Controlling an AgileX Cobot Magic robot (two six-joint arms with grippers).
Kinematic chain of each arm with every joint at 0, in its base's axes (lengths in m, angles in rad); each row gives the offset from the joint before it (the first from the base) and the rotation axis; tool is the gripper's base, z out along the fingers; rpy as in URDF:
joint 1: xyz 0 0 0.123 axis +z
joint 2: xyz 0 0 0 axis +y
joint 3: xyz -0.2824 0 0.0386 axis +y
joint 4: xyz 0.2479 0 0.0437 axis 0.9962 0 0.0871
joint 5: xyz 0 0 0 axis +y
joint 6: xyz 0.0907 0 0.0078 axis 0.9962 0 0.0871
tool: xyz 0 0 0 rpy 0 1.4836 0
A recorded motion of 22 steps. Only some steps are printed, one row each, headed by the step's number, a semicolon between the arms.
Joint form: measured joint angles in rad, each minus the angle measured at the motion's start. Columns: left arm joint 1, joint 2, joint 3, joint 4, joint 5, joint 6; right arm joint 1, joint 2, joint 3, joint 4, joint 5, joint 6.
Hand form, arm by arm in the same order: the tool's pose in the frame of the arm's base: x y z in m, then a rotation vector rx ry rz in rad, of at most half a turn. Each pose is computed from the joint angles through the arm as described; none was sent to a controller.
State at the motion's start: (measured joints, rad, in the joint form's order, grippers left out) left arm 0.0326 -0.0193 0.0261 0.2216 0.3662 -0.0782; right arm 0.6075 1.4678 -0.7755 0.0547 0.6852 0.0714
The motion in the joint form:
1: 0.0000 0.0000 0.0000 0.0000 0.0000 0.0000; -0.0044 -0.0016 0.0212 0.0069 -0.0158 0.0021
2: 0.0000 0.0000 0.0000 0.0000 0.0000 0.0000; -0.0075 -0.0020 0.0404 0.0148 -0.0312 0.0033
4: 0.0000 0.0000 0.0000 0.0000 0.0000 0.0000; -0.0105 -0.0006 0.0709 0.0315 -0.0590 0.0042
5: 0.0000 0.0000 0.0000 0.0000 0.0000 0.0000; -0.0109 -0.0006 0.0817 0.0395 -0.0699 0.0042
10: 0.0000 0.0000 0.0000 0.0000 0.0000 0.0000; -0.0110 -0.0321 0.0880 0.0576 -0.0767 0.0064
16: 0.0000 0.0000 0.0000 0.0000 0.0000 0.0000; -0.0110 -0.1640 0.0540 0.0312 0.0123 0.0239
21: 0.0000 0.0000 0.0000 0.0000 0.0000 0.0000; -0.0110 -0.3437 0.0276 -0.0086 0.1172 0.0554
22: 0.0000 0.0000 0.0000 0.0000 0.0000 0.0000; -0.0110 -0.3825 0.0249 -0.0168 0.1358 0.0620
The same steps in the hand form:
1: 0.0521 0.0089 0.1732 0.0343 1.8512 0.1856; 0.2039 0.1446 0.1915 -0.6960 2.8040 0.1947
2: 0.0521 0.0089 0.1732 0.0343 1.8512 0.1856; 0.2018 0.1427 0.1874 -0.6821 2.8120 0.1997
4: 0.0521 0.0089 0.1732 0.0343 1.8512 0.1856; 0.1982 0.1403 0.1806 -0.6588 2.8240 0.2116
5: 0.0521 0.0089 0.1732 0.0343 1.8512 0.1856; 0.1969 0.1397 0.1784 -0.6492 2.8273 0.2183
10: 0.0521 0.0089 0.1732 0.0343 1.8512 0.1856; 0.1942 0.1389 0.1847 -0.6217 2.8047 0.2501
16: 0.0521 0.0089 0.1732 0.0343 1.8512 0.1856; 0.1853 0.1319 0.2213 -0.6183 2.7270 0.2705
21: 0.0521 0.0089 0.1732 0.0343 1.8512 0.1856; 0.1649 0.1156 0.2632 -0.5953 2.6267 0.2845
22: 0.0521 0.0089 0.1732 0.0343 1.8512 0.1856; 0.1596 0.1114 0.2708 -0.5884 2.6043 0.2873

